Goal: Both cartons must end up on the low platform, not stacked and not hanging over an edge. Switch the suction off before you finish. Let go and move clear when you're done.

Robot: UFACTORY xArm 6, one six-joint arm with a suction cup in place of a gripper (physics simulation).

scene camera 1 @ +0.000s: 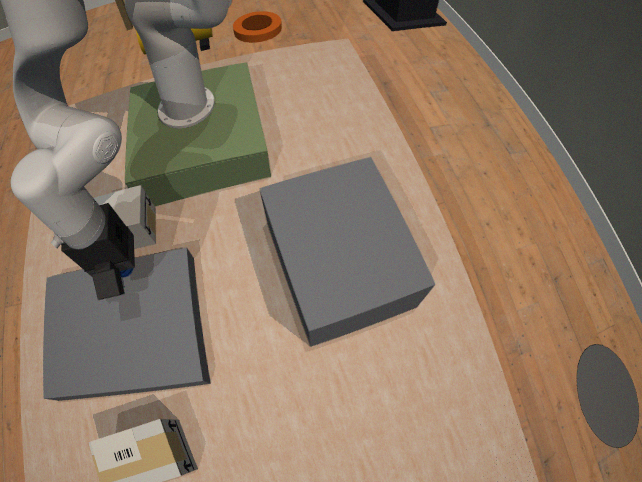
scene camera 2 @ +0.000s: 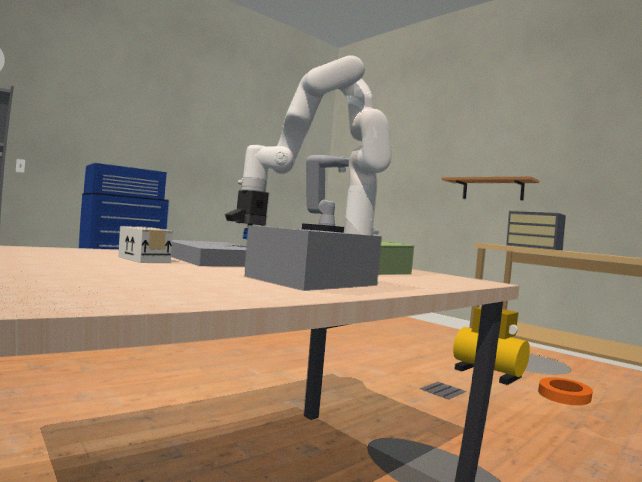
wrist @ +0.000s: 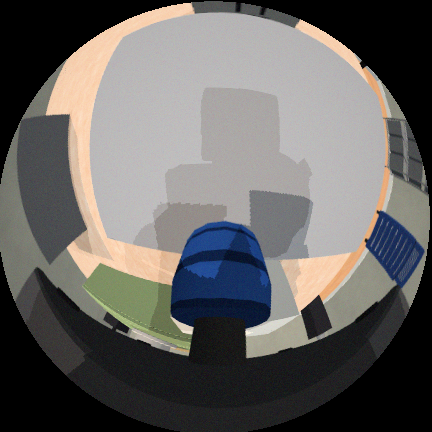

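Pixels of known places: end effector, tool point: [wrist: 222, 253]; arm's base, origin of the base link: [scene camera 1: 186, 107] [wrist: 154, 337].
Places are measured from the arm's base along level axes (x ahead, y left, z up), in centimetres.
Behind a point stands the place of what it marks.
Observation:
The low platform [scene camera 1: 124, 342] {x 43.6, y -22.4, z -5.3 cm} [scene camera 2: 222, 256] {x 47.4, y -9.1, z -7.2 cm} [wrist: 150, 100] {x 40.1, y -14.8, z -5.3 cm} is a flat grey slab. One carton [scene camera 1: 137, 451] {x 62.3, y -23.0, z -1.3 cm} [scene camera 2: 145, 244] {x 66.4, y -17.3, z -5.2 cm} [wrist: 220, 7], white and tan with a barcode label, stands on the table beyond the platform's front edge. The other carton [scene camera 1: 124, 207] {x 19.5, y -16.5, z -1.3 cm} [wrist: 284, 290] {x 22.5, y -25.3, z -4.7 cm}, pale, stands on the table behind the platform's back edge, partly hidden by the arm in scene camera 1; it does not show in scene camera 2. My suction cup [scene camera 1: 126, 271] [scene camera 2: 245, 233] [wrist: 220, 275] is blue and bare, low over the back part of the platform. Whether it touches is not clear.
A taller grey block [scene camera 1: 347, 243] {x 42.6, y 18.5, z 1.9 cm} [scene camera 2: 311, 259] {x 52.2, y 28.4, z -3.7 cm} [wrist: 47, 175] {x 41.3, y 8.7, z -4.7 cm} stands beside the low platform. The arm's green base block [scene camera 1: 233, 124] {x 9.1, y 8.5, z -0.8 cm} [scene camera 2: 396, 258] {x -1.4, y 15.2, z -4.9 cm} [wrist: 130, 292] {x 16.6, y -1.0, z -5.9 cm} stands behind them. A blue drawer cabinet [scene camera 2: 124, 207] [wrist: 395, 247] stands beyond the table.

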